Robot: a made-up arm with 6 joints.
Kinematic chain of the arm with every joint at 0, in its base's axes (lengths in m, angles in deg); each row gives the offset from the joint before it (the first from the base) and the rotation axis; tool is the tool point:
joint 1: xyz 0 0 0.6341 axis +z
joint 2: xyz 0.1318 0 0 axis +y
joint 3: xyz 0 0 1.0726 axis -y
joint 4: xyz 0 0 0.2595 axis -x
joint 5: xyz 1.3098 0 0 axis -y
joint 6: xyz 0.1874 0 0 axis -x
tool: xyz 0 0 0
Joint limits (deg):
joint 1: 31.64..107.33
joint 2: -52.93..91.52
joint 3: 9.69..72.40
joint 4: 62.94..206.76
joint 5: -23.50..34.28
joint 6: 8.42..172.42
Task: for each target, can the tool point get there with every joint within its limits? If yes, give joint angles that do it. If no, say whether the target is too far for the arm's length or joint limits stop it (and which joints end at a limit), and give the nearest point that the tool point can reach.
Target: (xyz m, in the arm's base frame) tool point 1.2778 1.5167 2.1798
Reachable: yes | joints 50.04 24.14 34.35 173.71 -14.94 139.00
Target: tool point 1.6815 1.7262 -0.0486
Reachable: yes | joints 44.04 79.84 35.19 106.71 23.64 31.41
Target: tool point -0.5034 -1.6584 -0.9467
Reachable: no: joint limits stop it (at a limit: joint 1, joint 2, joint 3, joint 5) | nearest point 1.3581 0.7919 -0.8212 | short by 3.080 m
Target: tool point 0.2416 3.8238 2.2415
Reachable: no: too far | nearest point 0.1582 2.5037 1.6668 | short by 1.442 m
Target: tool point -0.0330 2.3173 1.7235
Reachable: yes | joints 90.56 40.23 41.04 134.34 4.45 155.09
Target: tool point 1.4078 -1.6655 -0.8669
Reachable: no: joint limits stop it (at a limit: joint 1, joint 2, joint 3, joint 4, joint 5) | nearest point 1.3665 0.7861 -0.8206 | short by 2.452 m
